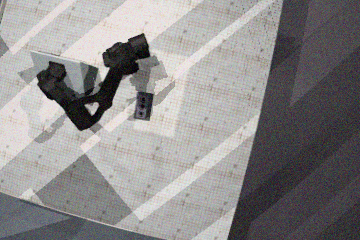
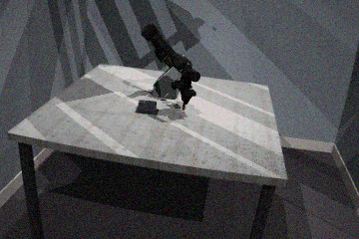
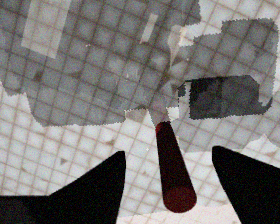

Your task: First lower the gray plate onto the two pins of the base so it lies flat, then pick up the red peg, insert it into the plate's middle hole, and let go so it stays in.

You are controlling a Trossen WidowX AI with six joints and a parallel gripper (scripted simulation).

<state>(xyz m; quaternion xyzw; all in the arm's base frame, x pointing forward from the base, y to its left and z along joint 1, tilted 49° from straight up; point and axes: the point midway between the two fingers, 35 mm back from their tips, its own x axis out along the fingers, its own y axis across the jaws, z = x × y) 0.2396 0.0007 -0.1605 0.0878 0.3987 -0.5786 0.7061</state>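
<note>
Right now the gray plate is 190 mm to the right of my gripper tip and 110 mm ahead of it. Round my gripper tip: red peg: right at my gripper tip; then base: 190 mm to the right, 100 mm ahead, 30 mm below.
</note>
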